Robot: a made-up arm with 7 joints.
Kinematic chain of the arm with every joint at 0, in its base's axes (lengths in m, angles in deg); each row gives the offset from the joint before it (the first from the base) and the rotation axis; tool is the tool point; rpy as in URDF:
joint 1: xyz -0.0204 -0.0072 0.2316 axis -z
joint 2: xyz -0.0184 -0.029 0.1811 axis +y
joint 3: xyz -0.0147 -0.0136 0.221 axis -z
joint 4: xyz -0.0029 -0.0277 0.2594 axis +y
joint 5: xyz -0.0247 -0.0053 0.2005 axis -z
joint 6: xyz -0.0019 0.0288 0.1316 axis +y
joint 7: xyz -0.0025 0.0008 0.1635 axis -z
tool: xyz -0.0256 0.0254 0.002 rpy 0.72 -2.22 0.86
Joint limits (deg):
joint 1: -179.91..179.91
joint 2: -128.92..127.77
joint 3: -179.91..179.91
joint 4: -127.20..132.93
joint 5: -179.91..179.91
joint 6: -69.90..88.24
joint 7: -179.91..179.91
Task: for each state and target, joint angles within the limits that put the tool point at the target. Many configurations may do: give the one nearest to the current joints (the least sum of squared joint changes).
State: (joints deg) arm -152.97 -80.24 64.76 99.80 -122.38 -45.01 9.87
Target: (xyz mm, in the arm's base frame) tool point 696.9 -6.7 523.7
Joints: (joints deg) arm -134.93 -79.49 63.18 88.99 -118.88 -44.31 10.44
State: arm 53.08 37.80 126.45 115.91 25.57 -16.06 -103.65
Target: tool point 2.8 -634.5 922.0
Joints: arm 41.12 58.44 114.35 82.17 24.68 -23.28 -102.16
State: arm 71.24 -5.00 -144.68 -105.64 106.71 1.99 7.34
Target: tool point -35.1 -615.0 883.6
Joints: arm 64.40 15.43 -147.58 -79.99 107.46 2.74 8.33
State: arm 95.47 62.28 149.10 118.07 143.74 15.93 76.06
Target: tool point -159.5 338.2 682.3
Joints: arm 97.85 18.42 142.79 132.44 141.95 8.43 74.65
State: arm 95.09 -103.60 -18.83 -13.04 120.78 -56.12 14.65
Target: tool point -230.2 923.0 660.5
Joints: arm 80.43 -74.21 -19.08 -8.68 127.22 -21.28 21.40
